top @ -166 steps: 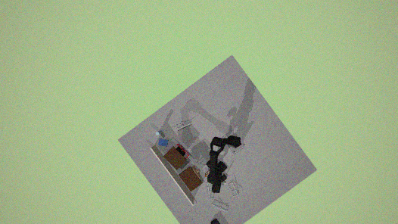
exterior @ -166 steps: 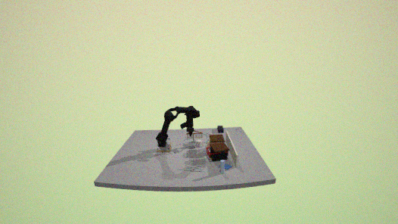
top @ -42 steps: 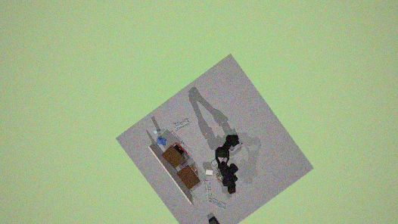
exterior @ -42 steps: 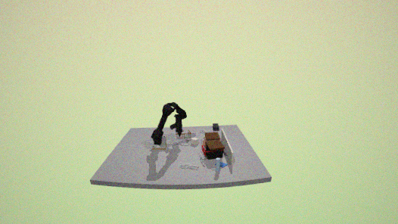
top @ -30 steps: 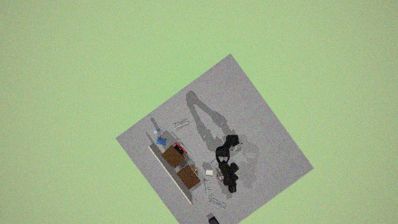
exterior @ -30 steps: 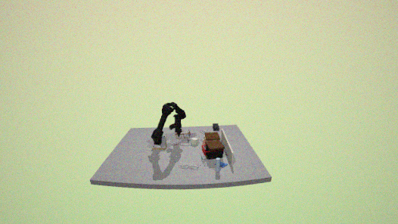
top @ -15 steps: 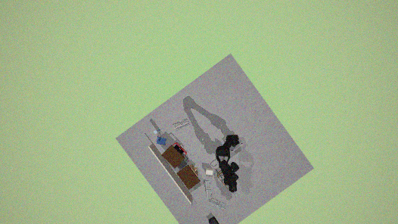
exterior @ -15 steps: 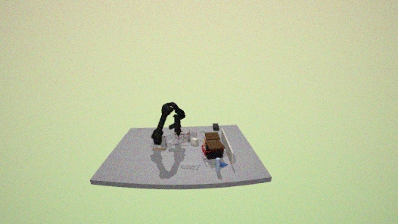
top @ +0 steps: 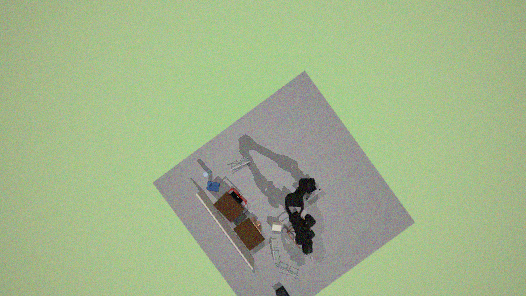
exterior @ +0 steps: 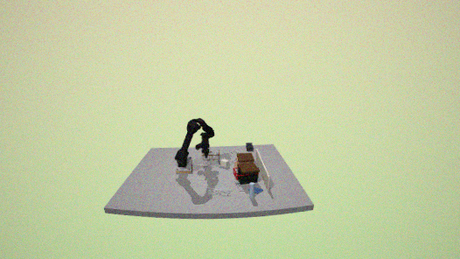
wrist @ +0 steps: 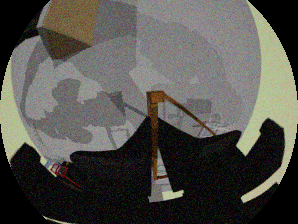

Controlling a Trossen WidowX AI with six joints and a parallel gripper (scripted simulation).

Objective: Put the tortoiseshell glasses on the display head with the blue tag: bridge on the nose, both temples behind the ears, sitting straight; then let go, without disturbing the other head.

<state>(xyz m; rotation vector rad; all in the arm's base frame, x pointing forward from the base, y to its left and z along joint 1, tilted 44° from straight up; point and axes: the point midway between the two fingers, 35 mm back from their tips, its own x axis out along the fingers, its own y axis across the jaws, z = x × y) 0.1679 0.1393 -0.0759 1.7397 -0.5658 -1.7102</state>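
Now: the white block 160 mm ahead of my gripper tip, 30 mm to the right of it and 30 mm below it. Also, from my gripper tip: black box 360 mm ahead, 440 mm to the left, 40 mm below; then white panel 440 mm ahead, 210 mm to the right; then display head 290 mm ahead, 110 mm to the right.
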